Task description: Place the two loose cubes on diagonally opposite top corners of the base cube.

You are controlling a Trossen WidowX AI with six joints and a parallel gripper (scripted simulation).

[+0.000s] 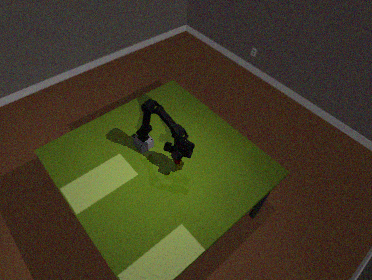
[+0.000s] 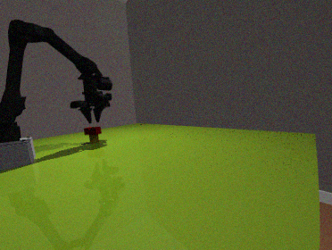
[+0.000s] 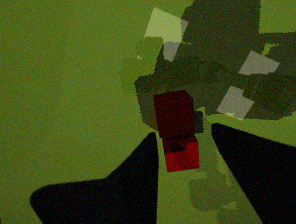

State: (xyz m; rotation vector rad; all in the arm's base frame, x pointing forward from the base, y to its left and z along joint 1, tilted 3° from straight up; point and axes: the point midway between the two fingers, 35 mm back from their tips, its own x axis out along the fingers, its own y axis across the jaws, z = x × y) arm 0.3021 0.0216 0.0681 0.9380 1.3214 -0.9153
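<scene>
My gripper tip is now 4 cm above the red cube. The rest, counted from my gripper tip: yellow base cube: 2 cm to the left, 7 cm below.
</scene>
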